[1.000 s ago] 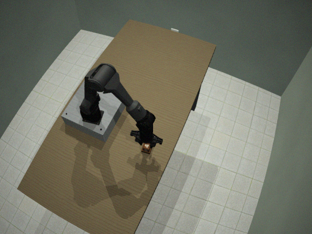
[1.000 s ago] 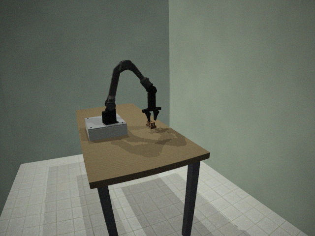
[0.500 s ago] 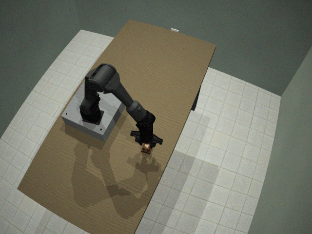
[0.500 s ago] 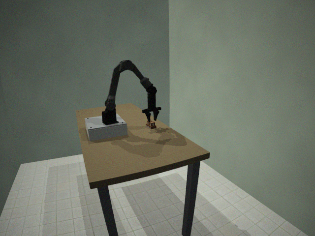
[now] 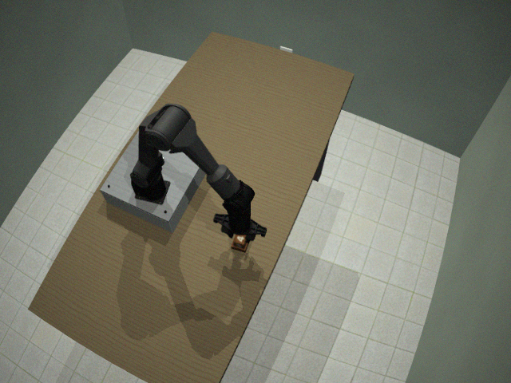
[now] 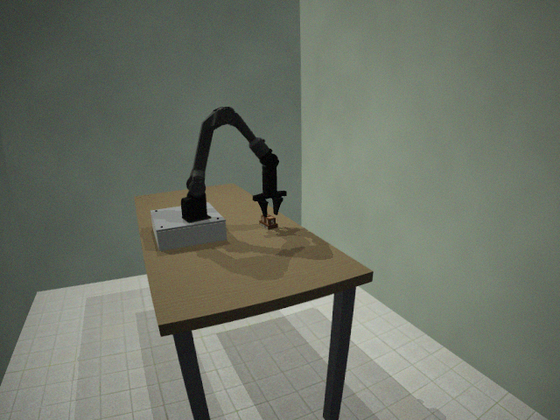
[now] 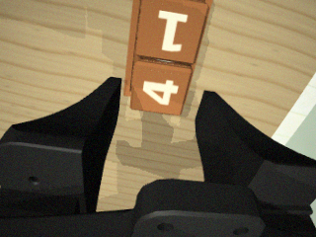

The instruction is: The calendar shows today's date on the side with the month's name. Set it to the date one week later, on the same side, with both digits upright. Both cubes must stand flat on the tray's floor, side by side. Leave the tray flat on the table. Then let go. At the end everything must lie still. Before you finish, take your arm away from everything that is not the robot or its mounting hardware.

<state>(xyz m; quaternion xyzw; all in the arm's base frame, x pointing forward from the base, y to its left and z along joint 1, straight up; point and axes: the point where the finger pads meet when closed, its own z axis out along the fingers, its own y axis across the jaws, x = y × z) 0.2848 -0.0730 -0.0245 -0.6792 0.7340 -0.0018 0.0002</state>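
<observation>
Now: the cube 30 mm below my hand. From my hand the other things lie so: brown tray (50 mm below, 20 mm to the left).
</observation>
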